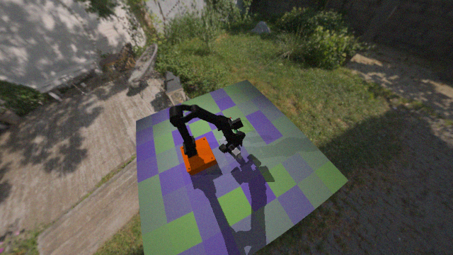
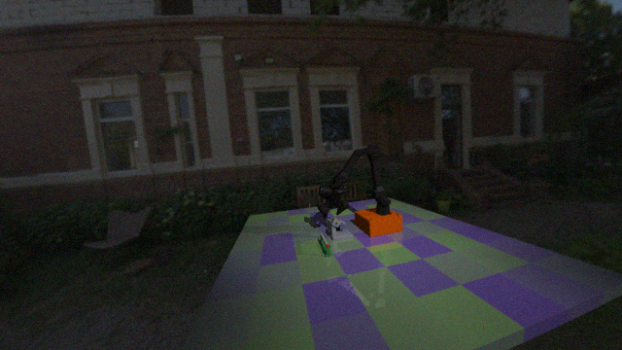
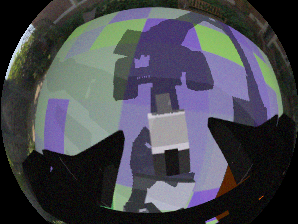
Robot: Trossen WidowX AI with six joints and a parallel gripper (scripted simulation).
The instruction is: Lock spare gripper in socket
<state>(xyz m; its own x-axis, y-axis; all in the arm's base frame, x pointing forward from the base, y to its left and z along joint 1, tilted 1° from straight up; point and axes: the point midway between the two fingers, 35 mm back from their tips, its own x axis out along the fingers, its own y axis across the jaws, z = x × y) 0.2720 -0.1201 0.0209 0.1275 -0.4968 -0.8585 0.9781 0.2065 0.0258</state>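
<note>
My gripper tip is 5 cm above the spare gripper. Round my gripper tip: grey mount: 13 cm to the left, 2 cm below; then green strip: 23 cm to the left, 11 cm ahead, 5 cm below.
</note>
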